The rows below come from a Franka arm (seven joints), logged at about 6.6 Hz.
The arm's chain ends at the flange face. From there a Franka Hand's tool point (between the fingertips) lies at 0.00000 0.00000 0.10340 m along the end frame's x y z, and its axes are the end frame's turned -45 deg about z.
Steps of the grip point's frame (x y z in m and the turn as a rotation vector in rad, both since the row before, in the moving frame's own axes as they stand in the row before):
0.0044 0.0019 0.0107 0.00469 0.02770 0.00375
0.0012 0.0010 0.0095 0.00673 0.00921 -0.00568
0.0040 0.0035 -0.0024 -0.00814 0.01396 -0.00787
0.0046 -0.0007 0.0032 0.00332 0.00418 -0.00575
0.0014 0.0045 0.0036 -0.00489 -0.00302 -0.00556
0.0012 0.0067 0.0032 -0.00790 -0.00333 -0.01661
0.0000 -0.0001 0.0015 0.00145 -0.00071 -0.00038
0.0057 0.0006 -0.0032 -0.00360 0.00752 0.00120
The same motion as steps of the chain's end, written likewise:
0.0028 0.0006 0.0107 0.02290 0.01627 0.00375
0.0014 0.0010 0.0095 0.01127 0.00175 -0.00568
0.0037 0.0001 -0.0024 0.00412 0.01563 -0.00787
0.0027 -0.0032 0.0032 0.00530 0.00061 -0.00575
0.0040 0.0016 0.0036 -0.00559 0.00132 -0.00556
0.0052 0.0031 0.0032 -0.00794 0.00323 -0.01661
0.0001 0.0000 0.0015 0.00052 -0.00153 -0.00038
0.0036 -0.0033 -0.0032 0.00277 0.00786 0.00120

